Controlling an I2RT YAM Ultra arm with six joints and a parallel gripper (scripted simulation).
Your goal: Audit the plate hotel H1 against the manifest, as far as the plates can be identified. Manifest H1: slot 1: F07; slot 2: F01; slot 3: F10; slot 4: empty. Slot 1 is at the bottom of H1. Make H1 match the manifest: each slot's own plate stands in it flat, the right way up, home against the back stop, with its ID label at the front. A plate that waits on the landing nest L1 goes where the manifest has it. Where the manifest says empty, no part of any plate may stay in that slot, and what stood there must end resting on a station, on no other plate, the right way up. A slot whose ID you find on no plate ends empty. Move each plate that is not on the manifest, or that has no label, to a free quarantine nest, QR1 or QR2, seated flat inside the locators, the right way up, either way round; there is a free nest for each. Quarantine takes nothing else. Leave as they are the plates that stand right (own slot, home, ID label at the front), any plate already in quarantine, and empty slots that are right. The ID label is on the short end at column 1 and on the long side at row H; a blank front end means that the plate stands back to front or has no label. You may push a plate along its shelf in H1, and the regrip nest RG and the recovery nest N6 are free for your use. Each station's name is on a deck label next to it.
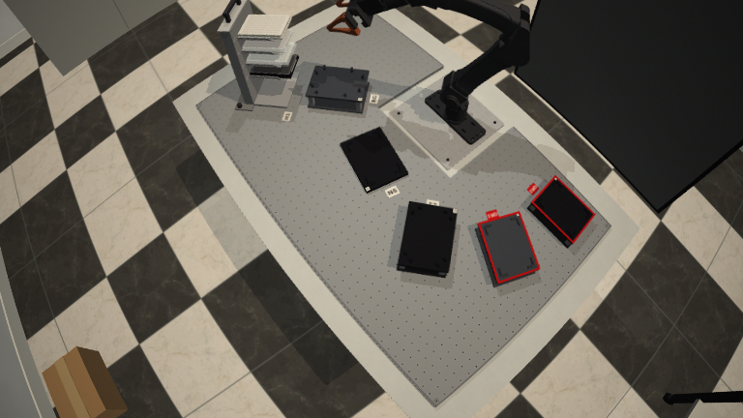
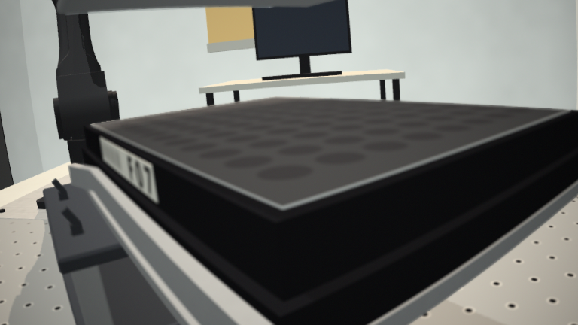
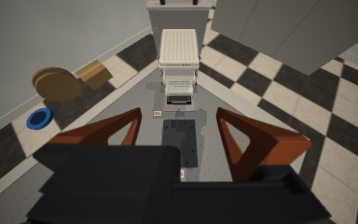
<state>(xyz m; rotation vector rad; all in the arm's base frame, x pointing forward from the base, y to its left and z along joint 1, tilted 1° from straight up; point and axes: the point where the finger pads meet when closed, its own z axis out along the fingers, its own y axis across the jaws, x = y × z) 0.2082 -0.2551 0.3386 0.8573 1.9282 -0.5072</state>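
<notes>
Now: the white well plate 130 mm ahead of my hand, 150 mm to the right of it and 50 mm below it. Also, from my hand: clear plate: 130 mm ahead, 150 mm to the right, 150 mm below; then black plate: 130 mm ahead, 150 mm to the right, 210 mm below; then regrip nest RG: 10 mm ahead, 10 mm to the right, 270 mm below.
</notes>
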